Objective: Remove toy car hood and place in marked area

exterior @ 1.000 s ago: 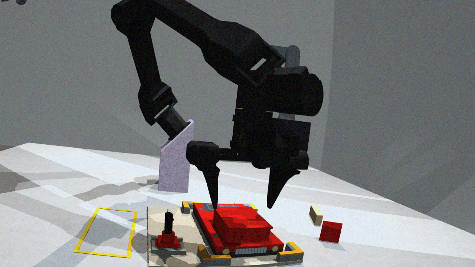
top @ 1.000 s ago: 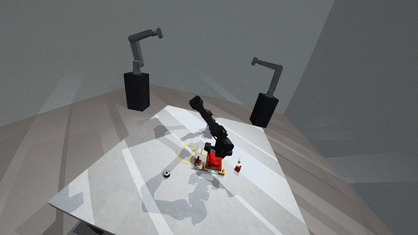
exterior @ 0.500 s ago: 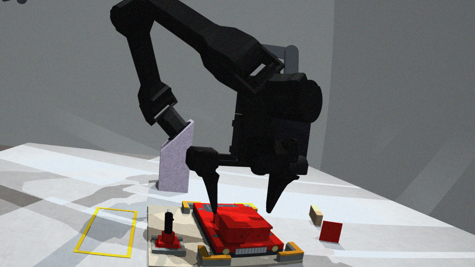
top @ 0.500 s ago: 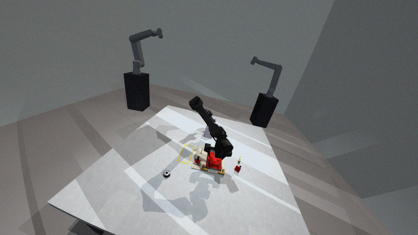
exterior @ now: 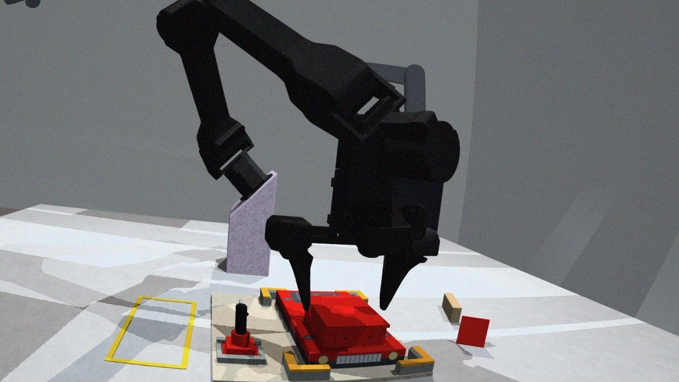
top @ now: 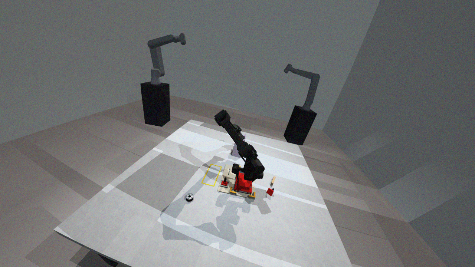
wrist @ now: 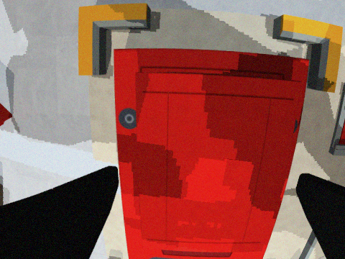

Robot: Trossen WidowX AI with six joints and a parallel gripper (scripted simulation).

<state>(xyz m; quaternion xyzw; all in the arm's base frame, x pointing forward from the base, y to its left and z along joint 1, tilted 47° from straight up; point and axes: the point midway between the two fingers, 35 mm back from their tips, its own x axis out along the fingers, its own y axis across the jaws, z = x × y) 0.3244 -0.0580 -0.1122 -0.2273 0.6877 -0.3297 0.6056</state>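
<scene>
My gripper tip is 1 cm above the red hood. The rest, counted from my gripper tip: tan block 7 cm behind, 21 cm to the left, 4 cm below; then red mount 1 cm ahead, 12 cm to the right, 1 cm below; then black wheel 15 cm ahead, 30 cm to the right, 4 cm below.
</scene>
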